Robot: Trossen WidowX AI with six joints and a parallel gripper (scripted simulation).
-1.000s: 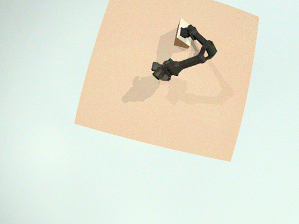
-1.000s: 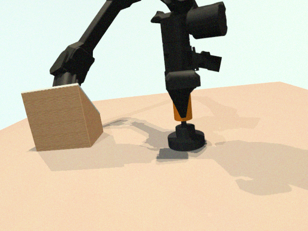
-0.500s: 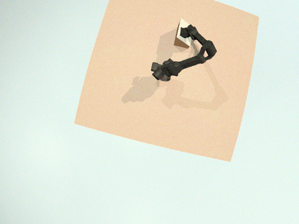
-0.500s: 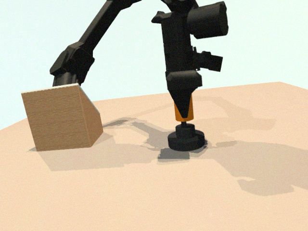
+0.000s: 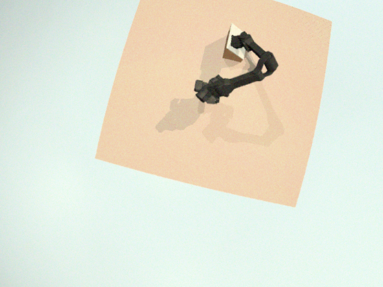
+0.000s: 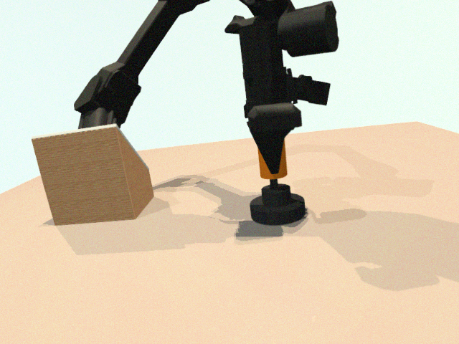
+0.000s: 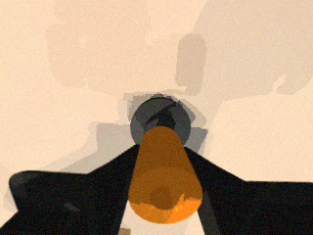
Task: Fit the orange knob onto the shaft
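Right now my gripper tip is 2 cm below the orange knob. Round my gripper tip: round pedestal: 4 cm below.
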